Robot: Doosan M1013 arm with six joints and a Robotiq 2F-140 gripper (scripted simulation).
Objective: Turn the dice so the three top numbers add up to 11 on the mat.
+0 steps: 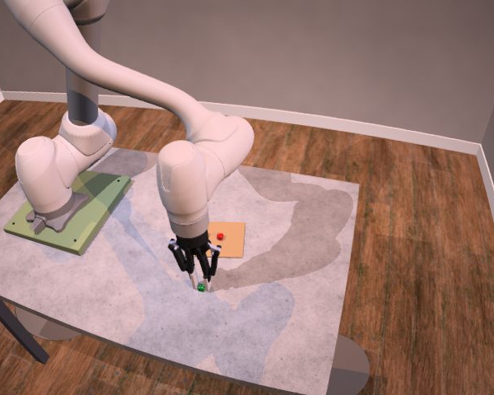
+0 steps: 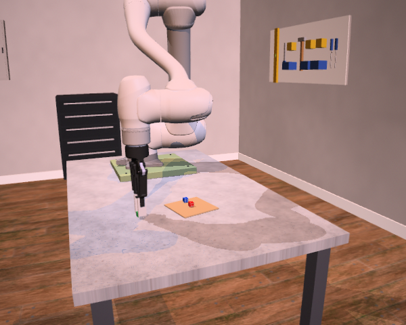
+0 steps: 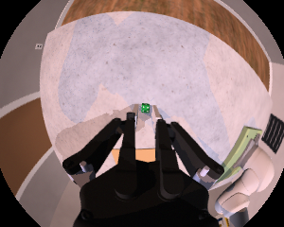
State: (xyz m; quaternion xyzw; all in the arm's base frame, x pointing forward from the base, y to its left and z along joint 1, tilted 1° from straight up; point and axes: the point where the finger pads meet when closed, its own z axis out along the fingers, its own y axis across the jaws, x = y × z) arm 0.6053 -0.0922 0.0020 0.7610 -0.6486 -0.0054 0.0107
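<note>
My gripper is now 3 cm above the green die and 1 cm to the left of it. Also, from my hand: red die: 18 cm to the left, 3 cm below, 2 cm behind; orange mat: 18 cm to the left, 4 cm below, 2 cm behind; blue die: 17 cm to the left, 7 cm behind, 3 cm below.
</note>
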